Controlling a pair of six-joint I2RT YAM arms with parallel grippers.
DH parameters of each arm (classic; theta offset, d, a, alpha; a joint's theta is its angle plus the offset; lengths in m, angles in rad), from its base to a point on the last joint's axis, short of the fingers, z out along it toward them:
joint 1: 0 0.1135 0.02 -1.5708
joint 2: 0 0 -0.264 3.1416
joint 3: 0.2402 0 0.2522 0
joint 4: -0.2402 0 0.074 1.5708
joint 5: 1.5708 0 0 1.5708
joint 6: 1.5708 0.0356 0 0
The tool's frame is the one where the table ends.
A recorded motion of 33 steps. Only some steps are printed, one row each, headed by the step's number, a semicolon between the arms.
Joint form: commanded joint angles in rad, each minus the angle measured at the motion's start. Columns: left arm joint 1, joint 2, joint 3, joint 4, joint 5, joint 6; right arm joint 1, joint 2, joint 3, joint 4, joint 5, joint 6.
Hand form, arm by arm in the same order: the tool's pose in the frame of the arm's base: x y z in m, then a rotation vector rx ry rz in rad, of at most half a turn. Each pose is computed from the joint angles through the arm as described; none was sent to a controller.
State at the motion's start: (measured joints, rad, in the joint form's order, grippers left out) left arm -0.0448 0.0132 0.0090 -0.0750 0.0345 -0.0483; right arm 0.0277 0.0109 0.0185 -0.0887 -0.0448 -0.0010
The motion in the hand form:
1: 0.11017 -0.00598 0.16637 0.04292 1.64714 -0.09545; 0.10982 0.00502 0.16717 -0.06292 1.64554 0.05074
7: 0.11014 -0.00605 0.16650 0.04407 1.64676 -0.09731; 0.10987 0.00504 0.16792 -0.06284 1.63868 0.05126
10: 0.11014 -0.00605 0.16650 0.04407 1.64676 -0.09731; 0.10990 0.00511 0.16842 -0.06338 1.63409 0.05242
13: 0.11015 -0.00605 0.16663 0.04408 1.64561 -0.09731; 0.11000 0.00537 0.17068 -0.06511 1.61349 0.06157
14: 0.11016 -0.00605 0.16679 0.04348 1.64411 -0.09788; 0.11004 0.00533 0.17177 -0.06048 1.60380 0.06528
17: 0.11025 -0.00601 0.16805 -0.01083 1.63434 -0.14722; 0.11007 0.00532 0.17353 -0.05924 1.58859 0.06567
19: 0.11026 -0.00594 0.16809 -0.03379 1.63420 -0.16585; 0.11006 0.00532 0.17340 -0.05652 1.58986 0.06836
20: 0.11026 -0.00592 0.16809 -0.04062 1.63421 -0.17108; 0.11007 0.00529 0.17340 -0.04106 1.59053 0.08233
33: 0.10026 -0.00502 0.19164 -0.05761 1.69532 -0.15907; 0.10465 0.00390 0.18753 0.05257 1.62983 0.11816
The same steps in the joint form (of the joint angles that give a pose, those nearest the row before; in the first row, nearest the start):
1: 0.0069 -0.0068 -0.0046 0.0008 0.0160 0.0156; 0.0057 -0.0080 -0.0107 0.0081 0.0068 -0.0069
7: 0.0068 -0.0069 -0.0042 0.0007 0.0179 0.0153; 0.0058 -0.0080 -0.0107 0.0149 0.0065 -0.0065
10: 0.0068 -0.0069 -0.0042 0.0007 0.0179 0.0153; 0.0061 -0.0080 -0.0107 0.0195 0.0058 -0.0061
13: 0.0068 -0.0069 -0.0042 0.0019 0.0179 0.0153; 0.0061 -0.0080 -0.0107 0.0401 -0.0015 -0.0015
14: 0.0068 -0.0070 -0.0042 0.0034 0.0179 0.0145; 0.0057 -0.0081 -0.0107 0.0499 -0.0015 0.0038
17: 0.0069 -0.0069 -0.0042 0.0148 0.0168 -0.0511; 0.0058 -0.0079 -0.0103 0.0649 -0.0011 0.0050
19: 0.0069 -0.0069 -0.0042 0.0152 0.0149 -0.0774; 0.0058 -0.0081 -0.0103 0.0637 -0.0011 0.0084
20: 0.0068 -0.0069 -0.0042 0.0152 0.0141 -0.0851; 0.0057 -0.0080 -0.0103 0.0638 -0.0004 0.0271
33: 0.0069 -0.0069 0.1217 -0.1725 -0.0004 -0.0877; 0.0057 -0.0077 0.0656 -0.0508 0.0336 0.1095

